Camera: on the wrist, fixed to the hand. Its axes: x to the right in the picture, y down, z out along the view.
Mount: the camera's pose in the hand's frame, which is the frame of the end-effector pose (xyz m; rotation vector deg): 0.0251 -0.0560 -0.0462 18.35 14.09 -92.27
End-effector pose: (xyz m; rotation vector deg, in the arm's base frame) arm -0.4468 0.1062 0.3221 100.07 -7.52 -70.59
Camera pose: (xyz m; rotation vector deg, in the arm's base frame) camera -0.4217 0.1512 0.2652 -107.13 -75.85 99.34
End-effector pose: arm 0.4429 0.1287 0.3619 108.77 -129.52 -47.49
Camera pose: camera 0.5050 0.0841 0.3693 -159.03 14.37 5.97
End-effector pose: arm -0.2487 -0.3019 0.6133 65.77 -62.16 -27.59
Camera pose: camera -0.1859 -0.3207 0.5733 124.24 12.80 -77.49
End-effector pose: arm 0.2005 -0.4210 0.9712 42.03 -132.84 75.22
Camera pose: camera 0.2175 -0.4113 1.0455 102.14 -38.90 44.92
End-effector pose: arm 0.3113 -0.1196 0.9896 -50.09 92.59 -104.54
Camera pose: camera 0.2609 -0.1019 1.0448 80.70 -15.94 116.46
